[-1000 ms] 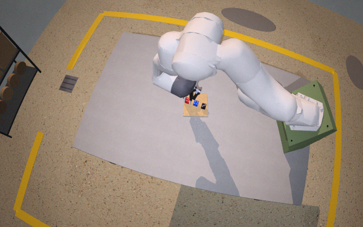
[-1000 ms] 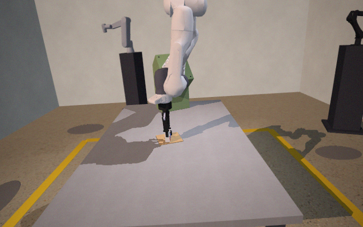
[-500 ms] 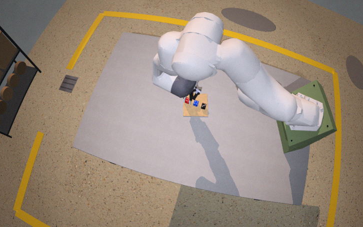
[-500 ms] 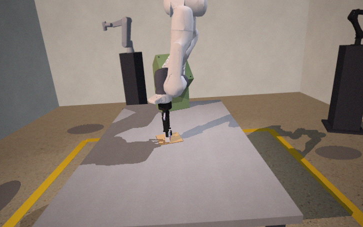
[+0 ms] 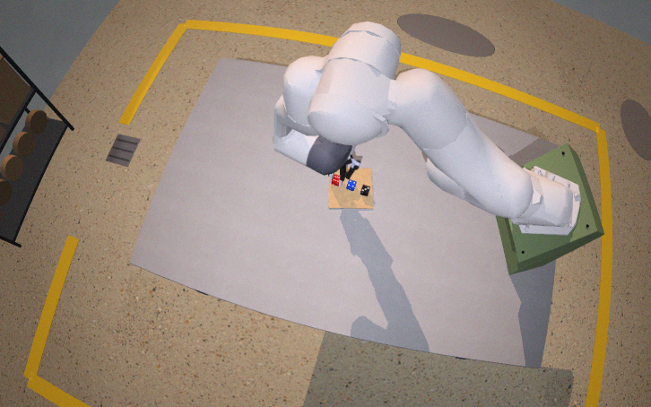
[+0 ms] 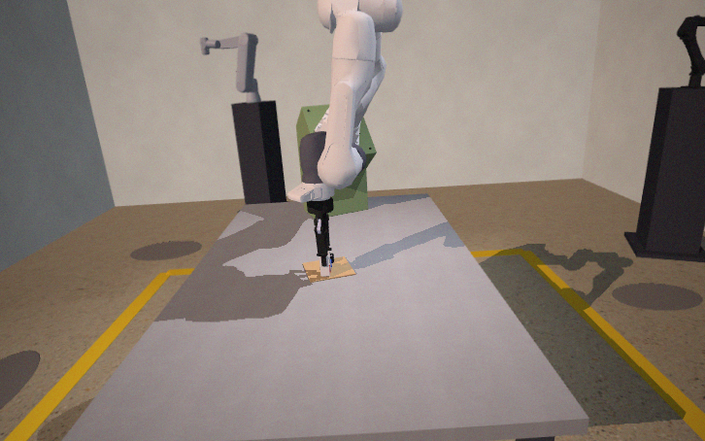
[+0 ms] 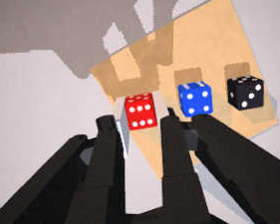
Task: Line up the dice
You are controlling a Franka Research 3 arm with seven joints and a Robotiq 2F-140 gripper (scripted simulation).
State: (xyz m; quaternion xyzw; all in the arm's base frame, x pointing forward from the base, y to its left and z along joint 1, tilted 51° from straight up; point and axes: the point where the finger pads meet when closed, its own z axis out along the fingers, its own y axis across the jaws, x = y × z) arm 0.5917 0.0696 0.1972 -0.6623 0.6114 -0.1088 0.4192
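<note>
Now: the red die 20 mm below my hand. The rest, counted from my hand: tan mat 50 mm behind, 40 mm below, 10 mm to the right; then black die 90 mm behind, 30 mm to the right, 30 mm below; then blue die 50 mm behind, 30 mm below, 20 mm to the right.
</note>
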